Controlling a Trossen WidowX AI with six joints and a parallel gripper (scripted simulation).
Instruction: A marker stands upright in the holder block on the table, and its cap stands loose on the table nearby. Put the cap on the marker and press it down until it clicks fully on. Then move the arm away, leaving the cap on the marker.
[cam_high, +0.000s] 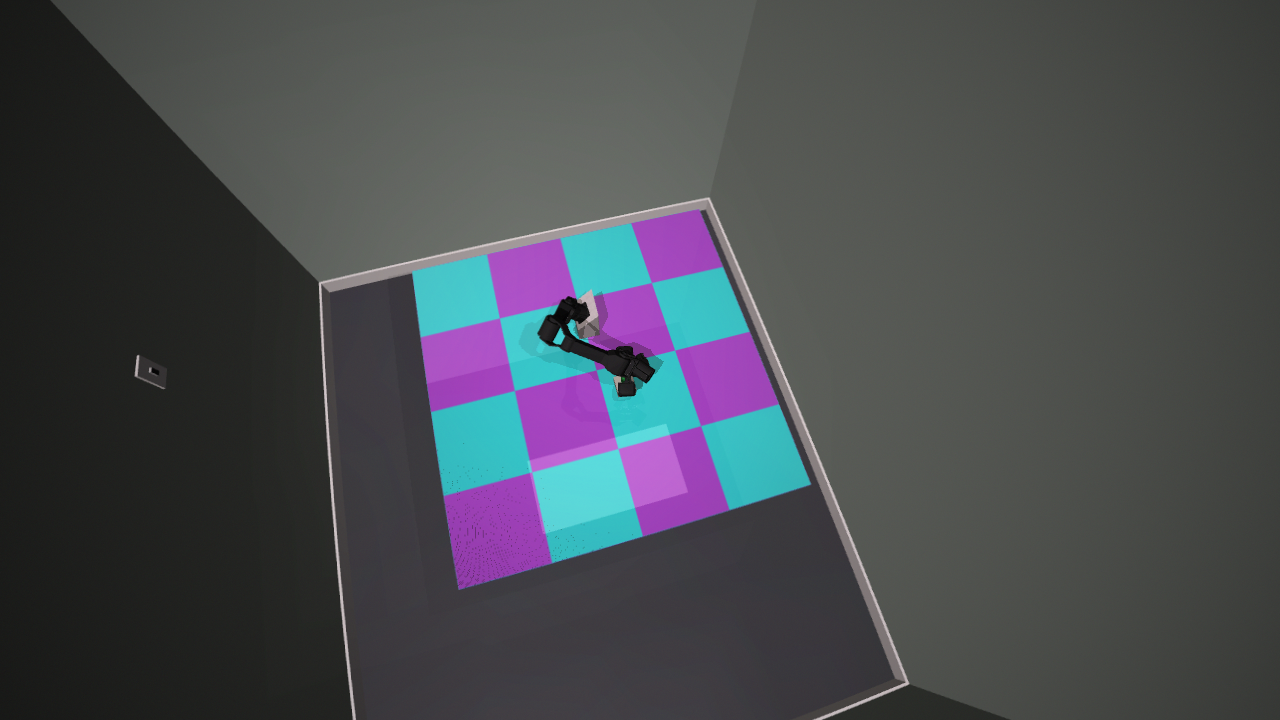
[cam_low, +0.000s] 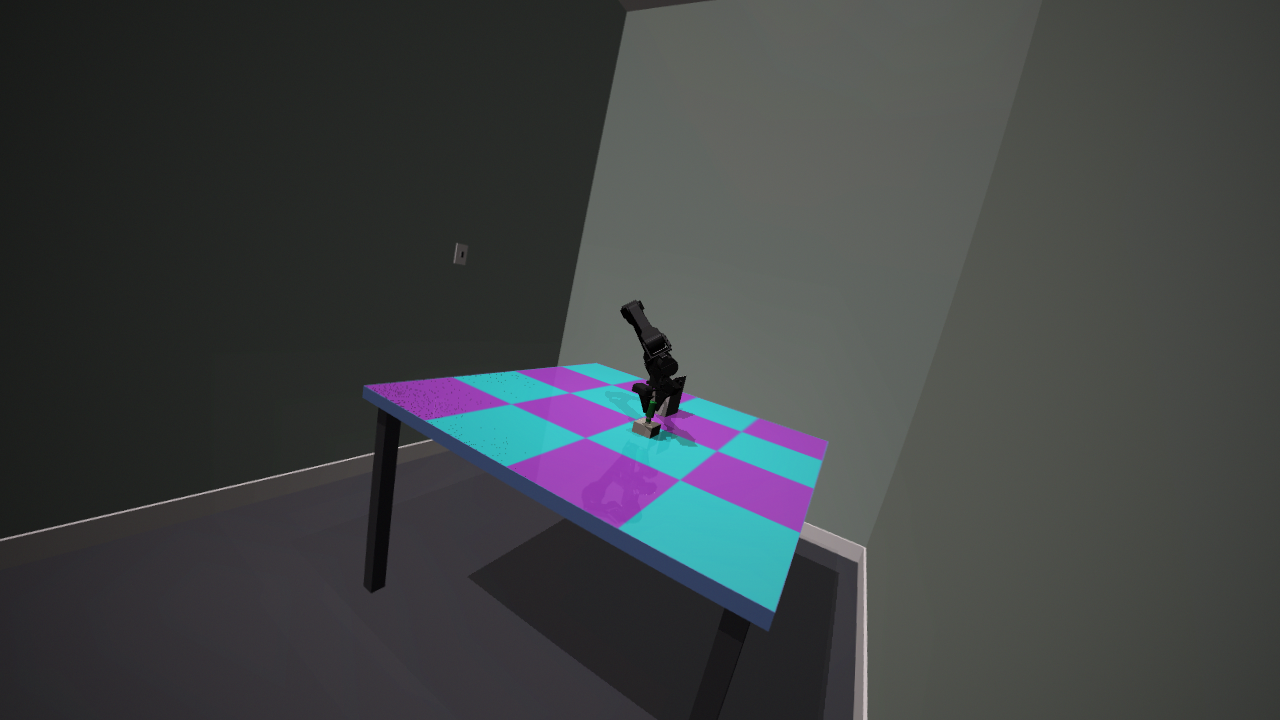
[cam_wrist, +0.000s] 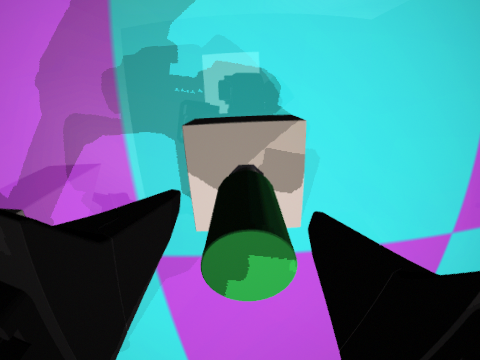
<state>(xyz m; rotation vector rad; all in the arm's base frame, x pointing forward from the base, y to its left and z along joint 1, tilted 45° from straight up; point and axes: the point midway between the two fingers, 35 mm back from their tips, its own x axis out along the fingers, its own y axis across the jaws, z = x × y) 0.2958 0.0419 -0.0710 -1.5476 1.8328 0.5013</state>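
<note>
My gripper tip is 1 cm below the green cap. The rest, counted from my gripper tip: holder block (6 cm below).
</note>
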